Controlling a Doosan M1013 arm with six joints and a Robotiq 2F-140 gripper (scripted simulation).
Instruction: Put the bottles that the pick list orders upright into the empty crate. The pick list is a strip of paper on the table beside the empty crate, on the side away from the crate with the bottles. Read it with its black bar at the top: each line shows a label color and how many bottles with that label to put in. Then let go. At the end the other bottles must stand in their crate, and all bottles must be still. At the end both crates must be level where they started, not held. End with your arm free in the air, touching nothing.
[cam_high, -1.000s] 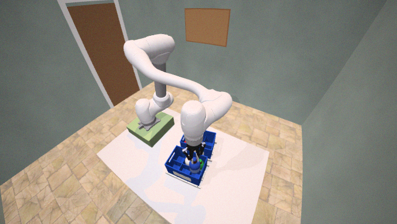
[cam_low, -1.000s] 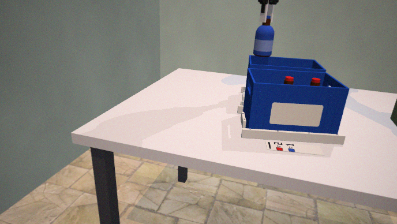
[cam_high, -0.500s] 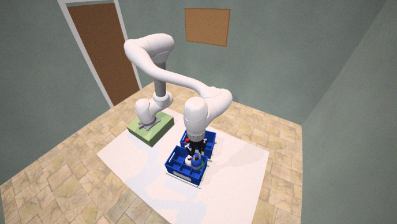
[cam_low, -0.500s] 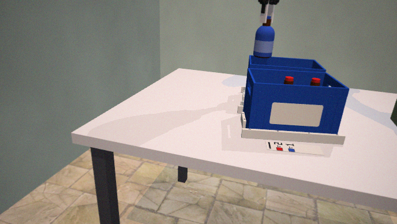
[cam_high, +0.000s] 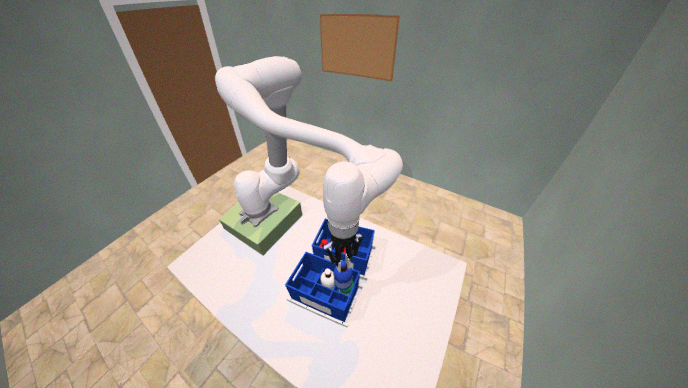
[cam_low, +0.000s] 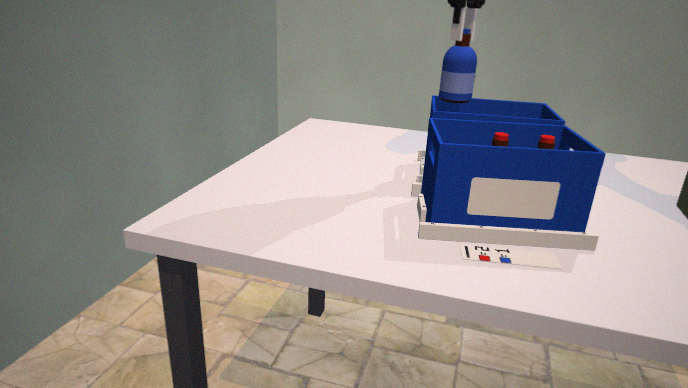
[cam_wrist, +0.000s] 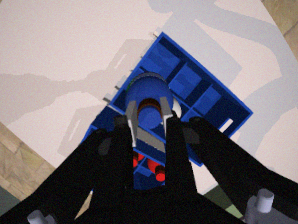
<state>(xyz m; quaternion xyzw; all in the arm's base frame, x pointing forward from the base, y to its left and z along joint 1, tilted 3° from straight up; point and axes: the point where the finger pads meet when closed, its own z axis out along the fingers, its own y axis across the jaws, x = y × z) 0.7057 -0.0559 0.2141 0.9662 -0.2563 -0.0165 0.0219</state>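
The blue bottle lies 8 cm below my hand. Also, from my hand: white bottle 26 cm below, 9 cm behind, 1 cm to the left; red bottle 26 cm below, 15 cm to the left, 13 cm behind; green-label bottle 26 cm below, 4 cm to the left, 1 cm behind.
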